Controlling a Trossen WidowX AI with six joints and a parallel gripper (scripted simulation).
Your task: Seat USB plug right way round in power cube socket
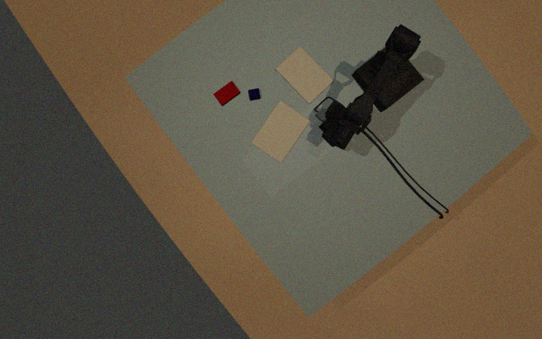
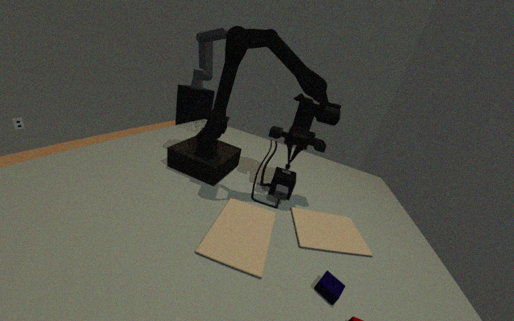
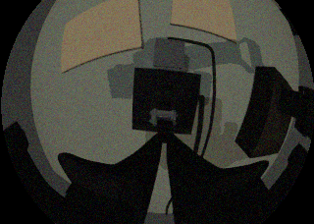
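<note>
My gripper tip is now 20 mm above the USB plug. From my gripper tip the other things lie so: blue block (310 mm to the right, 200 mm ahead, 100 mm below); red block (370 mm to the right, 290 mm ahead, 110 mm below).
</note>
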